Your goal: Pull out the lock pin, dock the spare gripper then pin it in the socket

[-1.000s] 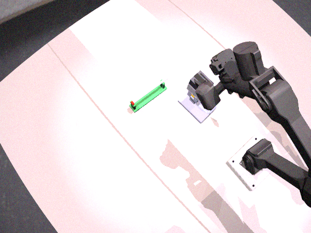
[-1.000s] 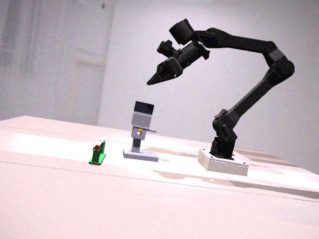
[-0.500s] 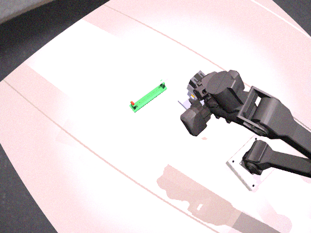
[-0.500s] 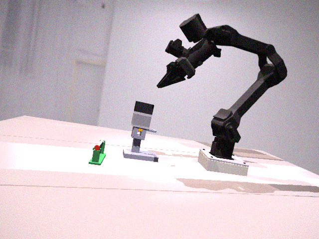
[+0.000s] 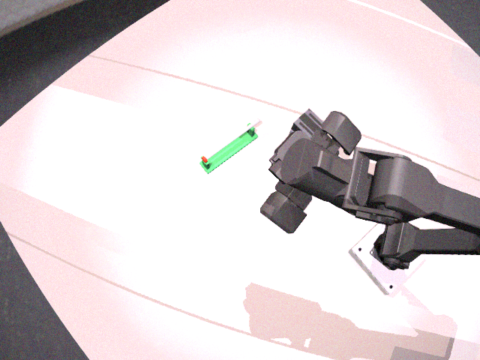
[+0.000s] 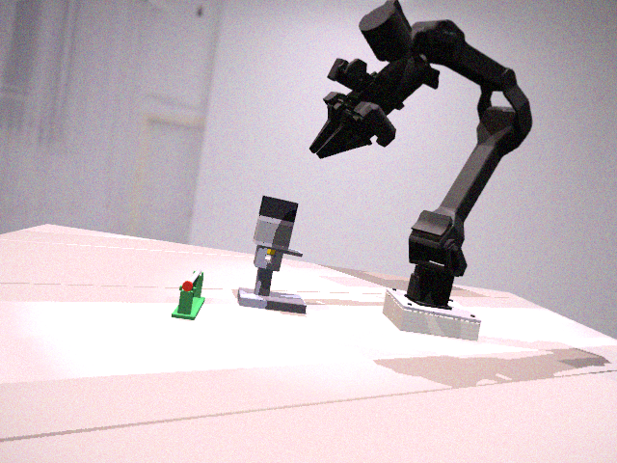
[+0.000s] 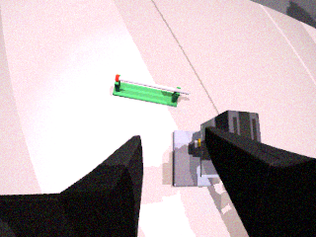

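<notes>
Now: gripper tip 230 mm above the green rack, 150 mm short of it and 30 mm to the left of it. The rest, counted from my gripper tip: spare gripper 130 mm below, 110 mm to the right, 20 mm ahead; then grey mount 210 mm below, 110 mm to the right, 10 mm ahead.
</notes>
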